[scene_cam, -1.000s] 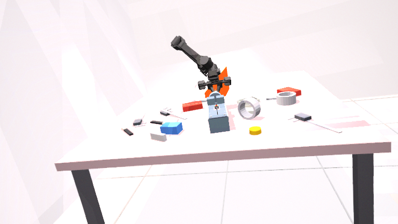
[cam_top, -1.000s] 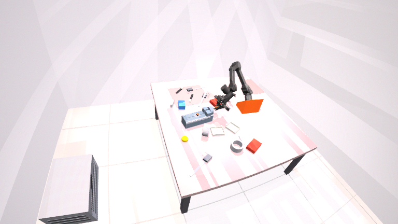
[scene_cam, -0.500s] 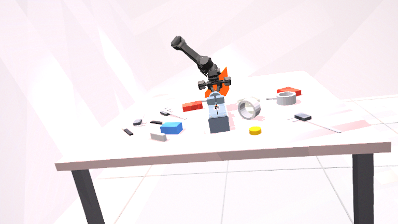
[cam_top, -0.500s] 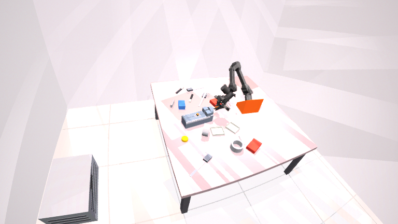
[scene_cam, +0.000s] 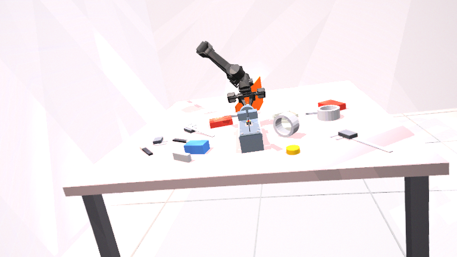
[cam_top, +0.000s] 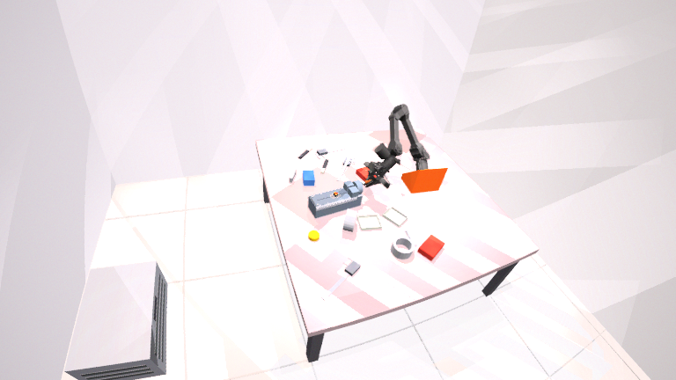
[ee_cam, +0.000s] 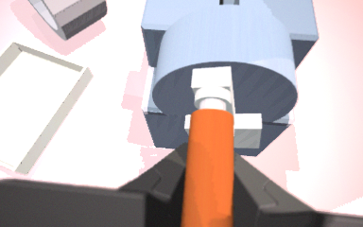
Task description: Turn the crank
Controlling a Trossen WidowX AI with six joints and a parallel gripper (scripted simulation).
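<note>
Right now the orange handle is 3 cm above my gripper tip and 2 cm behind it. From my gripper tip the other things lie so: red pointer: 16 cm ahead, 2 cm to the left, 1 cm below; yellow disc: 32 cm ahead, 19 cm to the left, 8 cm below; blue block: 24 cm ahead, 21 cm to the right, 7 cm below.
</note>
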